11 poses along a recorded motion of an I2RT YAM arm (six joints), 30 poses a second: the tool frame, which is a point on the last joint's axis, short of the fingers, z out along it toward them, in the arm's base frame.
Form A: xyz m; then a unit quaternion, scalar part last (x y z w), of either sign.
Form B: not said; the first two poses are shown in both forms.
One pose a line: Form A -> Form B
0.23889 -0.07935 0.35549 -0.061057 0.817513 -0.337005 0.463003 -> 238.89 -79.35 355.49 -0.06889 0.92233 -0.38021 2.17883
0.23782 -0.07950 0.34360 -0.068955 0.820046 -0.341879 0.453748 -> 237.82 -79.50 343.60 -0.07738 0.92023 -0.38365 2.19966
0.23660 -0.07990 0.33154 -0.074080 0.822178 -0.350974 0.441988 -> 236.60 -79.90 331.54 -0.08258 0.91656 -0.39127 2.22597
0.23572 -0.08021 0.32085 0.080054 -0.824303 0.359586 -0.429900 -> 235.72 -80.21 320.85 -0.08867 0.91297 -0.39827 2.25283
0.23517 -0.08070 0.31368 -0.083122 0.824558 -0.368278 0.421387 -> 235.17 -80.70 313.68 -0.09166 0.90922 -0.40609 2.27164
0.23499 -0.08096 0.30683 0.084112 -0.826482 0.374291 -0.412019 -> 234.99 -80.96 306.83 -0.09231 0.90705 -0.41078 2.29226
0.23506 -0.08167 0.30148 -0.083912 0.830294 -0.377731 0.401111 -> 235.06 -81.67 301.48 -0.09160 0.90641 -0.41236 2.31613
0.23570 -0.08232 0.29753 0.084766 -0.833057 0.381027 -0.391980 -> 235.70 -82.32 297.53 -0.09214 0.90552 -0.41417 2.33603
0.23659 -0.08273 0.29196 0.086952 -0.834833 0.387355 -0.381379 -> 236.59 -82.73 291.96 -0.09406 0.90309 -0.41903 2.35902
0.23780 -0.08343 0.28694 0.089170 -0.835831 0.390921 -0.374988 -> 237.80 -83.43 286.94 -0.09619 0.90162 -0.42169 2.37282
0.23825 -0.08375 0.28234 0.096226 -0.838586 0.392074 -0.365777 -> 238.25 -83.75 282.34 -0.10339 0.90102 -0.42127 2.39266
